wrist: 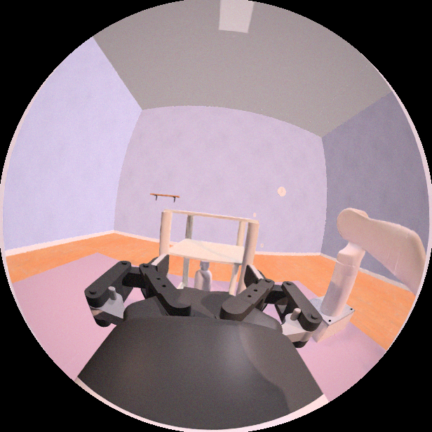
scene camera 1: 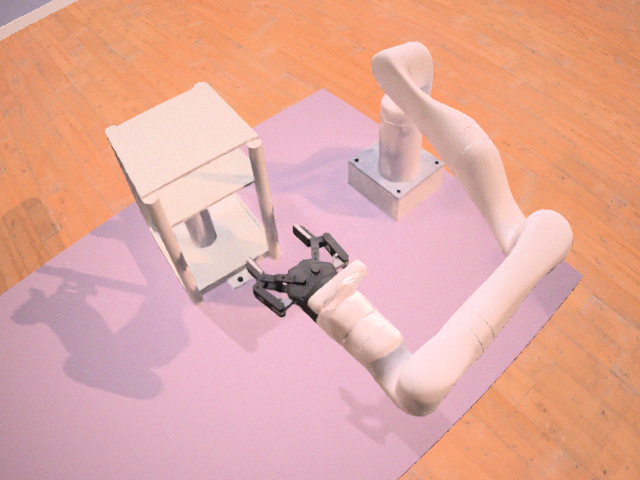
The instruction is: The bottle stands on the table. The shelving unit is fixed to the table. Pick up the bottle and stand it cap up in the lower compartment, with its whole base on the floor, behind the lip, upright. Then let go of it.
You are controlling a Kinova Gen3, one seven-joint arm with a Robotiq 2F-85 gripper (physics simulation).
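Places are measured from the arm's base along level axes (x ahead, y left, z up), in millimetres.
Pixels of known places: gripper, fingertip midpoint: (scene camera 1: 271, 244); arm's base at its link origin: (scene camera 1: 397, 168).
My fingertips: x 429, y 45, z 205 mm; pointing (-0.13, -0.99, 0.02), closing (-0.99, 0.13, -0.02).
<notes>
For each thing: its middle in the pictures, then the offset to it from my fingertips.
- grey bottle at the middle of its body: (scene camera 1: 195, 213) dy -292, dx -33, dz -180 mm
- white shelving unit at the middle of its body: (scene camera 1: 196, 194) dy -277, dx -42, dz -116 mm
- front right post at the middle of its body: (scene camera 1: 265, 205) dy -143, dx -112, dz -119 mm
- small fixing tab at the middle of its body: (scene camera 1: 239, 279) dy -159, dx -16, dz -286 mm
The grey bottle (scene camera 1: 204, 231) (wrist: 203, 280) stands upright, cap up, on the floor of the lower compartment of the white shelving unit (scene camera 1: 180, 139) (wrist: 251, 250), behind the front lip. Its upper part is hidden by the boards in the scene view. In the wrist view its neck and shoulders show below the middle board, and its base is hidden behind the gripper. My gripper (scene camera 1: 276, 249) (wrist: 206, 268) is open and empty. It is outside the unit, in front of its open side and raised above the table, apart from the bottle.
The unit has round corner posts; the front right post (scene camera 1: 266, 206) is close to my fingertips in the scene view. A small fixing tab (scene camera 1: 237, 284) sticks out at the unit's front foot. The robot's base block (scene camera 1: 377, 192) (wrist: 336, 327) stands to the right of the unit.
</notes>
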